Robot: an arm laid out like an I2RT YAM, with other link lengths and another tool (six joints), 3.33 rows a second.
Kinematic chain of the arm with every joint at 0, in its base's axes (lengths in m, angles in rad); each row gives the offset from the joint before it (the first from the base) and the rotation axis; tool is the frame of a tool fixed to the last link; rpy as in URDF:
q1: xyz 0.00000 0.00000 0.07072 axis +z
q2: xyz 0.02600 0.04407 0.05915 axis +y
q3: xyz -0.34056 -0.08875 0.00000 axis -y
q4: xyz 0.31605 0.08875 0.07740 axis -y
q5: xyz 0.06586 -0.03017 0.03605 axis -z
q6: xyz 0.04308 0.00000 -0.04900 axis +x
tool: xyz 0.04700 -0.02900 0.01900 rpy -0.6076 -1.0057 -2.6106
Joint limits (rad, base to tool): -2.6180..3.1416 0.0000..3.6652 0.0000..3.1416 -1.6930..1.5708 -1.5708..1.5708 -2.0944..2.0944
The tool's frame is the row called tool.
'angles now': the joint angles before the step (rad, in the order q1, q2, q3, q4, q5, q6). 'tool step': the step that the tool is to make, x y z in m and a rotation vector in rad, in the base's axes. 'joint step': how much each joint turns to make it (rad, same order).
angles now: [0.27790, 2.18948, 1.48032, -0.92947, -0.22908, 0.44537]
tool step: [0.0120, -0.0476, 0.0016, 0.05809, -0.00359, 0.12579]
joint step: [-0.11017, -0.00280, -0.00008, -0.04696, -0.03472, -0.24750]
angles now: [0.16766, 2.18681, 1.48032, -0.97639, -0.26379, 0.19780]
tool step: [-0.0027, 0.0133, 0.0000, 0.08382, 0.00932, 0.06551]
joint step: [0.01073, 0.00003, -0.00005, -0.01477, -0.07707, -0.06748]
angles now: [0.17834, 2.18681, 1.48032, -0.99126, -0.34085, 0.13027]
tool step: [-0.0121, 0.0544, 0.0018, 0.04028, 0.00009, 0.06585]
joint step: [0.10498, -0.00283, 0.00256, 0.01676, -0.04349, 0.03670]
